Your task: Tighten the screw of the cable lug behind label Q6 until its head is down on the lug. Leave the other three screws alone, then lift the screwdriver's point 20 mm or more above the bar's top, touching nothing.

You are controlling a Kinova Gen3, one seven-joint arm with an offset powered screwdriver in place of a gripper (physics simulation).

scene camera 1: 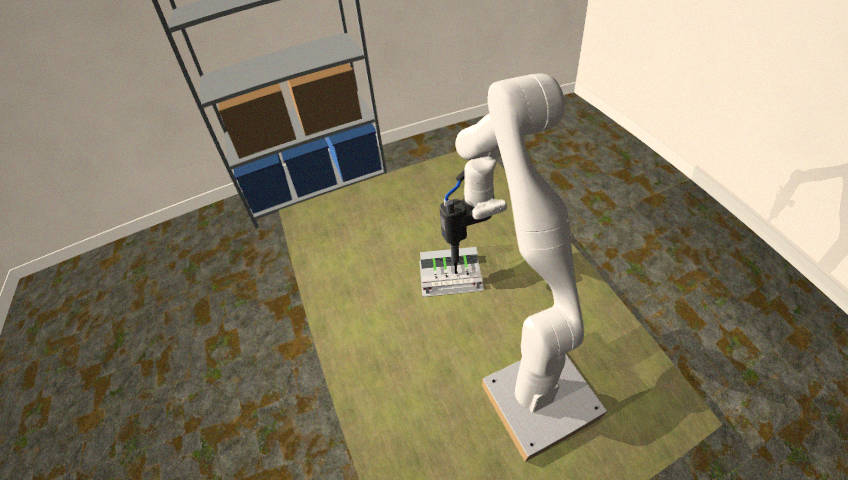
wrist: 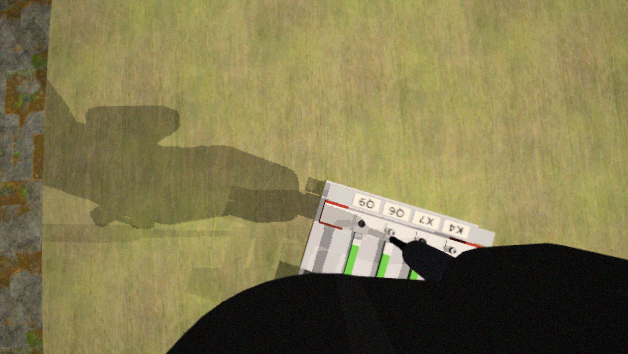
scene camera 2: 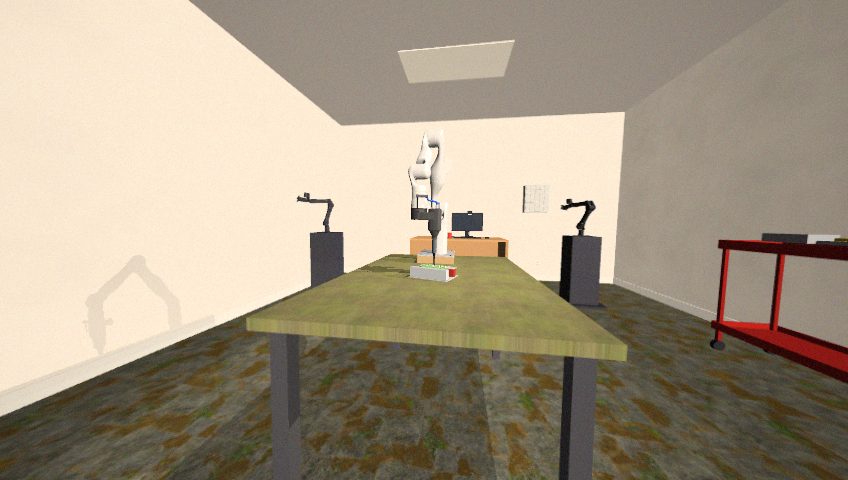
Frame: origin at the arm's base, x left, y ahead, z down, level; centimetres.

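Seen in the pictures: hand, tool point: (scene camera 1: 456,274) (wrist: 391,238) (scene camera 2: 433,265); arm's base, link origin: (scene camera 1: 533,392) (scene camera 2: 439,253).
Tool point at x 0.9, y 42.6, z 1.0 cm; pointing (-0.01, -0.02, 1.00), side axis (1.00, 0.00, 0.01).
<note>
Pixels of each thing's top centre, then the offset from my tool point to it. "*": a spot on its surface instead. Level surfaces: height alone.
- pale terminal block, top centre: (wrist: 398,272) (scene camera 1: 450,265) (scene camera 2: 433,265) dz -0.6, dx +0.3, dy +3.3 cm
- Q6 screw, top centre: (wrist: 392,233) dz -0.5, dx +0.0, dy -0.6 cm
- Label Q6, top centre: (wrist: 396,211) dz +0.2, dx +0.7, dy -2.7 cm
- label Q9, top centre: (wrist: 366,202) dz +0.2, dx -2.3, dy -3.8 cm
- label X7, top centre: (wrist: 426,220) dz +0.2, dx +3.7, dy -1.7 cm
- Q9 screw, top centre: (wrist: 362,224) dz -0.6, dx -3.1, dy -1.7 cm
- X7 screw, top centre: (wrist: 423,242) dz -0.5, dx +3.0, dy +0.4 cm
- K4 screw, top centre: (wrist: 454,251) dz -0.6, dx +6.0, dy +1.5 cm
- green table, surface height: dz +4.4 cm
- red part, surface spot: (scene camera 2: 452,272) * dz +2.0, dx +9.0, dy +3.8 cm
My screwdriver (scene camera 1: 456,271) (scene camera 2: 433,263) (wrist: 391,239) points down over the pale terminal block (scene camera 1: 424,274) (scene camera 2: 427,273) (wrist: 327,189). It has no fingers to open or shut. In the wrist view its point shows right beside the Q6 screw (wrist: 390,231), at its lower right edge; whether they touch, I cannot tell. Label Q6 (wrist: 396,211) stands between label Q9 (wrist: 366,202) and label X7 (wrist: 426,220). The Q9 screw (wrist: 361,223) looks dark. The X7 screw (wrist: 422,241) is partly hidden by the tool. The K4 screw (wrist: 452,250) lies beyond it. Screw heights are unclear.
Green strips (scene camera 1: 445,262) (wrist: 353,259) run behind the screws. The block stands on the green table (scene camera 1: 368,333) (scene camera 2: 434,309) (wrist: 200,60). A red part (scene camera 2: 452,272) is at the block's end. The arm's base plate (scene camera 1: 565,410) and a shelf rack (scene camera 1: 296,196) also show.
</note>
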